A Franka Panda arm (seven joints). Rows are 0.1 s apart.
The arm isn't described. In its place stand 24 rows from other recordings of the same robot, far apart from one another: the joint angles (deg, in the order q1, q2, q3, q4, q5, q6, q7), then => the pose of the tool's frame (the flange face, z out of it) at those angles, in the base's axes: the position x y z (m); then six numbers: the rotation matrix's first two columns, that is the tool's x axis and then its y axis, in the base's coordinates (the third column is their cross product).
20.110, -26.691, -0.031, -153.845, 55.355, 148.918, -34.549 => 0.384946 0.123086 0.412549 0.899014 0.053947 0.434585 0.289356 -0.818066 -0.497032
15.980, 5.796, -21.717, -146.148, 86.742, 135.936, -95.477 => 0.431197 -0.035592 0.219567 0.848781 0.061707 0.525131 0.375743 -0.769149 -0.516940
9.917, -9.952, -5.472, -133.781, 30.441, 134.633, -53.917 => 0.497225 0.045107 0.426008 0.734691 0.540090 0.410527 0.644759 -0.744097 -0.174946
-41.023, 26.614, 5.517, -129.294, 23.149, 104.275, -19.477 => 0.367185 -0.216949 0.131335 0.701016 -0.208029 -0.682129 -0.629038 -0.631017 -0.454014
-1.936, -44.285, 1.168, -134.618, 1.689, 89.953, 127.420 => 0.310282 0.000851 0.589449 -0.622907 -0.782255 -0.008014 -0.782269 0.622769 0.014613
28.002, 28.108, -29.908, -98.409, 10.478, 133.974, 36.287 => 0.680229 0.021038 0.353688 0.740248 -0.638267 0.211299 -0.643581 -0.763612 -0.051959
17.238, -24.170, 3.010, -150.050, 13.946, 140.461, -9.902 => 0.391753 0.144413 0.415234 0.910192 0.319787 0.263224 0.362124 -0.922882 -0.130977
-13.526, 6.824, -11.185, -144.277, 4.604, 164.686, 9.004 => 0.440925 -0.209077 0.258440 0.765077 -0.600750 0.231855 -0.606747 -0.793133 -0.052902
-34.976, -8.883, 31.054, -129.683, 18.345, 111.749, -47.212 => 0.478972 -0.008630 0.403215 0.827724 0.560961 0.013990 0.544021 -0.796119 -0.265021
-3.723, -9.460, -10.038, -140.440, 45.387, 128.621, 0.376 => 0.454213 -0.090020 0.364055 0.744700 -0.636756 -0.199909 -0.621673 -0.552864 -0.554855
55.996, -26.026, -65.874, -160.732, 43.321, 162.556, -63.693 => 0.378400 -0.060927 0.269141 0.879460 0.075458 0.469954 0.301771 -0.851943 -0.427934
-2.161, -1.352, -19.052, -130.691, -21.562, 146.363, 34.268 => 0.504407 -0.190709 0.393280 0.731984 -0.577506 0.361506 -0.643559 -0.760252 0.088588
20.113, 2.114, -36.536, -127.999, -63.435, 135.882, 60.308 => 0.518279 -0.162219 0.372743 0.811265 -0.300791 0.501371 -0.562643 -0.634828 0.529553
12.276, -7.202, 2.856, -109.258, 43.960, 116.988, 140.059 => 0.521385 0.182289 0.591466 -0.727113 -0.428301 -0.536530 -0.672310 0.602411 0.430233
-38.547, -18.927, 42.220, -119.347, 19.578, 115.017, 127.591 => 0.497640 0.085574 0.542670 -0.639441 -0.743752 -0.194802 -0.746894 0.661024 -0.072093
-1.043, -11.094, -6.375, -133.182, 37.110, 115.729, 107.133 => 0.471693 -0.026872 0.418954 -0.666898 -0.595607 -0.447771 -0.742995 0.577182 0.338850
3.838, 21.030, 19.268, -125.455, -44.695, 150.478, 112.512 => 0.511340 0.236755 0.232649 0.563296 -0.776825 0.281497 -0.777775 -0.613506 -0.136660
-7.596, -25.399, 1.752, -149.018, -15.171, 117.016, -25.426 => 0.377101 -0.053469 0.395247 0.876800 0.429462 -0.216297 0.464809 -0.872190 0.152439
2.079, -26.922, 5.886, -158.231, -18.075, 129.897, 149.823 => 0.357564 0.038860 0.351990 -0.654900 -0.731287 0.190593 -0.754933 0.621597 -0.209032
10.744, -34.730, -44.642, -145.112, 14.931, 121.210, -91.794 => 0.340347 -0.218789 0.433840 0.461094 0.658995 0.594238 0.824051 -0.566402 -0.011289
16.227, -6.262, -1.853, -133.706, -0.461, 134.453, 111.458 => 0.487290 0.124640 0.392656 -0.115603 -0.992409 -0.041956 -0.986176 0.119720 -0.114562
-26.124, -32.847, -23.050, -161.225, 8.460, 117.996, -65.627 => 0.226707 -0.223340 0.338570 0.950141 0.242613 0.195887 0.298015 -0.891386 -0.341495
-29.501, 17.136, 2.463, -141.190, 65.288, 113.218, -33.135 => 0.393276 -0.134234 0.160953 0.747972 -0.456901 -0.481435 -0.634192 -0.277997 -0.721469
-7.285, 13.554, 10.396, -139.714, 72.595, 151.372, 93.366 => 0.469701 0.004089 0.197802 -0.863141 -0.274631 -0.423751 -0.441338 0.818058 0.368785
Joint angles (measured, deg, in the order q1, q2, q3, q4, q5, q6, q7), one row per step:
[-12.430, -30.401, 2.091, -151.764, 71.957, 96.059, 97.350]
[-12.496, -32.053, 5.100, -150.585, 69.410, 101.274, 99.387]
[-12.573, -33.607, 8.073, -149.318, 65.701, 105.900, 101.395]
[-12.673, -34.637, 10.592, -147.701, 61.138, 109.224, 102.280]
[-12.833, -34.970, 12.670, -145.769, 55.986, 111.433, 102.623]
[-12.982, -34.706, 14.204, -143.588, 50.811, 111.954, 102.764]
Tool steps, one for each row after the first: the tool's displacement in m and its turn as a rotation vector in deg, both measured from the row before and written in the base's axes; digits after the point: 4 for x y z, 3 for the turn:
[0.0053, 0.0079, 0.0117, -6.730, -1.610, -1.181]
[0.0038, 0.0088, 0.0126, -7.221, -1.935, -0.478]
[0.0036, 0.0083, 0.0133, -7.096, -2.688, 0.956]
[0.0044, 0.0073, 0.0125, -6.811, -2.546, 1.895]
[0.0043, 0.0070, 0.0110, -5.833, -1.576, 2.750]

